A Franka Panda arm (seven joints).
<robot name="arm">
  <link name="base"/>
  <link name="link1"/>
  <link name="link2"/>
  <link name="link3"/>
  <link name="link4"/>
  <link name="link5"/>
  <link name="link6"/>
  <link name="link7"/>
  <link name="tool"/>
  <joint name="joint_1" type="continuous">
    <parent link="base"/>
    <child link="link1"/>
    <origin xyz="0 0 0.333"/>
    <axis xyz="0 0 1"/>
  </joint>
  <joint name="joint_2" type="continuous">
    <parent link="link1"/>
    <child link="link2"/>
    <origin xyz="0 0 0"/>
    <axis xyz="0 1 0"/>
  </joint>
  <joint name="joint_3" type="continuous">
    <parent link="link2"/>
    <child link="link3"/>
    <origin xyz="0 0 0.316"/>
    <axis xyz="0 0 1"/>
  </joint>
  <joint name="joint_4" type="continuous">
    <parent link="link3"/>
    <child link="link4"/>
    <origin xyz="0.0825 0 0"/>
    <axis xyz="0 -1 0"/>
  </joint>
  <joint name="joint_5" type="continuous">
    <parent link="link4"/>
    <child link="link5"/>
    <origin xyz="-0.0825 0 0.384"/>
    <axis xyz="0 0 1"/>
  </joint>
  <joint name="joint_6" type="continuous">
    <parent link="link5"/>
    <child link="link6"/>
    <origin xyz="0 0 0"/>
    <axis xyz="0 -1 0"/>
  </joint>
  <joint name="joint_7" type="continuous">
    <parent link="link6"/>
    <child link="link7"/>
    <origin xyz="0.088 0 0"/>
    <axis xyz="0 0 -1"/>
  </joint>
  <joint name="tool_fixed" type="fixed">
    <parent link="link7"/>
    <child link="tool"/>
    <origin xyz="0 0 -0.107" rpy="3.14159 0 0"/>
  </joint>
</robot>
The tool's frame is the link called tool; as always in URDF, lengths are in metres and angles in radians. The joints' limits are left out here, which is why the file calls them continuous.
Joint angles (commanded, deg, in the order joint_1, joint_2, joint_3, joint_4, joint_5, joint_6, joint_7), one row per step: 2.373, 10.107, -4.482, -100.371, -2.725, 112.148, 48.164; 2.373, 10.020, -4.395, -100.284, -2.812, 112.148, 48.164; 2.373, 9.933, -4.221, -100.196, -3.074, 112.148, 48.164; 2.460, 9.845, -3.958, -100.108, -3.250, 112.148, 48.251; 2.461, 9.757, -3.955, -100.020, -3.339, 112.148, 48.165; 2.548, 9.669, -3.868, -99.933, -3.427, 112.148, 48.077; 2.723, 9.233, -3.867, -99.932, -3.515, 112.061, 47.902; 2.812, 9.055, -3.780, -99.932, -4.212, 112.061, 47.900; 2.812, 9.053, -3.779, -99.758, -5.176, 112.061, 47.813; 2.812, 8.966, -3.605, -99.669, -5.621, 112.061, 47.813; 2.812, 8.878, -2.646, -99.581, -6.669, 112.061, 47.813; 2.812, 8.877, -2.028, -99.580, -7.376, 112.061, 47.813; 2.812, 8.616, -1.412, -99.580, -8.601, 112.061, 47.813; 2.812, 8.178, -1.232, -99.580, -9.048, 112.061, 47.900; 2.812, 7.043, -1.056, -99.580, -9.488, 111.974, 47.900; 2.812, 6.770, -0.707, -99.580, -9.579, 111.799, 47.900; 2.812, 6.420, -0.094, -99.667, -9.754, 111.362, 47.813; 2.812, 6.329, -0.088, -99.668, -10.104, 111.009, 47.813; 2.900, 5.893, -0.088, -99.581, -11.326, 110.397, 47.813
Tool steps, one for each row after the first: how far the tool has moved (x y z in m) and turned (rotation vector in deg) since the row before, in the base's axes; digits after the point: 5 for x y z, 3 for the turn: 0.00007, 0.00078, 0.00165, -0.066, -0.170, 0.117; 0.00010, 0.00146, 0.00166, -0.215, -0.164, 0.263; 0.00015, 0.00340, 0.00166, -0.116, -0.174, 0.321; 0.00002, -0.00007, 0.00169, -0.085, -0.168, 0.121; 0.00007, 0.00171, 0.00167, -0.070, -0.166, 0.291; -0.00122, 0.00173, 0.00455, -0.071, -0.336, 0.374; -0.00042, 0.00102, 0.00196, -0.636, -0.163, 0.404; 0.00046, -0.00109, 0.00159, -0.919, -0.150, 0.401; 0.00005, 0.00125, 0.00171, -0.391, -0.167, 0.315; 0.00018, 0.00856, 0.00172, -0.841, -0.161, 1.281; 0.00007, 0.00549, 0.00007, -0.575, -0.002, 0.834; -0.00065, 0.00485, 0.00295, -1.056, -0.277, 0.994; -0.00121, 0.00127, 0.00476, -0.370, -0.459, 0.230; -0.00348, 0.00109, 0.01204, -0.348, -1.059, 0.291; -0.00118, 0.00334, 0.00261, -0.046, -0.101, 0.344; -0.00215, 0.00579, 0.00225, -0.132, 0.177, 0.672; -0.00085, -0.00052, 0.00043, -0.364, 0.241, 0.044; -0.00212, -0.00086, 0.00460, -1.209, 0.020, 0.310
